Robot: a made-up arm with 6 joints. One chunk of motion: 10 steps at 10 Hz.
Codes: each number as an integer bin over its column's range. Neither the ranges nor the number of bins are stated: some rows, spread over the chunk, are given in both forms.
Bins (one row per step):
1: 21 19 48 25 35 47
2: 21 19 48 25 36 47
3: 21 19 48 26 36 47
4: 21 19 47 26 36 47
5: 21 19 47 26 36 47
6: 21 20 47 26 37 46
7: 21 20 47 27 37 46
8: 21 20 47 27 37 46
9: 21 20 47 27 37 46
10: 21 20 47 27 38 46
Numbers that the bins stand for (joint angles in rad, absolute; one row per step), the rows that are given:
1: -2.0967 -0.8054 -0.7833 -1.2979 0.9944 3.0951
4: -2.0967 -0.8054 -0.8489 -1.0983 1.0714 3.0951
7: -2.0967 -0.7394 -0.8489 -0.8986 1.1484 2.8954
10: -2.0967 -0.7394 -0.8489 -0.8986 1.2254 2.8954
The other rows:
2: -2.0967 -0.8054 -0.7833 -1.2979 1.0714 3.0951
3: -2.0967 -0.8054 -0.7833 -1.0983 1.0714 3.0951
5: -2.0967 -0.8054 -0.8489 -1.0983 1.0714 3.0951
6: -2.0967 -0.7394 -0.8489 -1.0983 1.1484 2.8954
8: -2.0967 -0.7394 -0.8489 -0.8986 1.1484 2.8954
9: -2.0967 -0.7394 -0.8489 -0.8986 1.1484 2.8954

